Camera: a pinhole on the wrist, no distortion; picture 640 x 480 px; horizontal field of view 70.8 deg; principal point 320.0 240.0 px. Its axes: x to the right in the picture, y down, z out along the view. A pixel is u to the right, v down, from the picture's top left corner.
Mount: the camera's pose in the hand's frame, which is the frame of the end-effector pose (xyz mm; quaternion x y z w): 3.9 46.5 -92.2 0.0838 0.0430 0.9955 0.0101
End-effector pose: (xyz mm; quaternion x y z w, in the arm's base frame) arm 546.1 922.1 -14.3 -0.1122 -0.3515 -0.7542 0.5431
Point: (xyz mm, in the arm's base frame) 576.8 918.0 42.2
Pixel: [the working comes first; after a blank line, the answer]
In the camera's frame: 2.5 5.8 125.4

329.1 260.8
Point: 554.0 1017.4 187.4
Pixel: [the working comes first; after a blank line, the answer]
In the camera's frame: 17.3 -1.6 302.1

345.8 237.6
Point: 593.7 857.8 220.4
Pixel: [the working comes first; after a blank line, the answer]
In the camera's frame: -114.7 -85.8 241.8

106.3 80.3
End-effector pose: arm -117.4 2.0 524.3 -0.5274 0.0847 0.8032 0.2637
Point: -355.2 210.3 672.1
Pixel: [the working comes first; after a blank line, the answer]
In the camera's frame: 62.2 159.1 415.9

387.4 412.2
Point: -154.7 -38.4 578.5
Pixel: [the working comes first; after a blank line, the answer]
In the camera's frame: 74.9 12.8 117.2

607.9 289.2
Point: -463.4 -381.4 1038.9
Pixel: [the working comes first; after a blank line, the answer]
In the camera's frame: 560.9 -337.0 375.0

outside the picture
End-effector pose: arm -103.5 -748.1 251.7 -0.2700 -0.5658 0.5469 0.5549
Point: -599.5 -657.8 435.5
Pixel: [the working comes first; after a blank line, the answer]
In the camera's frame: -162.3 88.2 590.3

196.2 307.2
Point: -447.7 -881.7 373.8
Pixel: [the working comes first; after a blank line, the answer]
In the camera's frame: 80.1 130.6 462.2

398.0 367.2
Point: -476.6 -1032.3 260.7
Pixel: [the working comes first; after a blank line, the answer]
In the camera's frame: 256.3 63.4 489.9

555.5 298.3
